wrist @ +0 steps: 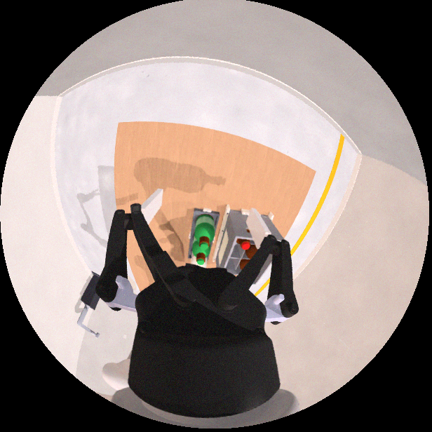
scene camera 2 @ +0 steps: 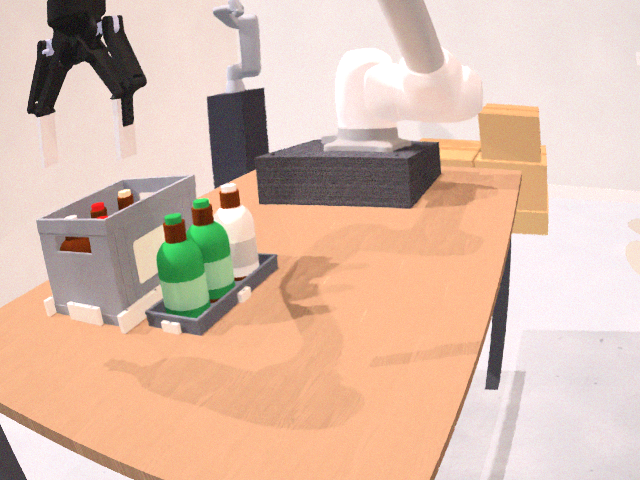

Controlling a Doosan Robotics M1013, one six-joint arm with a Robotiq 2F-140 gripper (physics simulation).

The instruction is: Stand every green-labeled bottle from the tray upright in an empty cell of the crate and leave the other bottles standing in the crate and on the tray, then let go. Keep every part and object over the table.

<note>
I see my gripper (scene camera 2: 84,161) and a white bottle (scene camera 2: 237,220).
My gripper shows as well in the wrist view (wrist: 206,205).
</note>
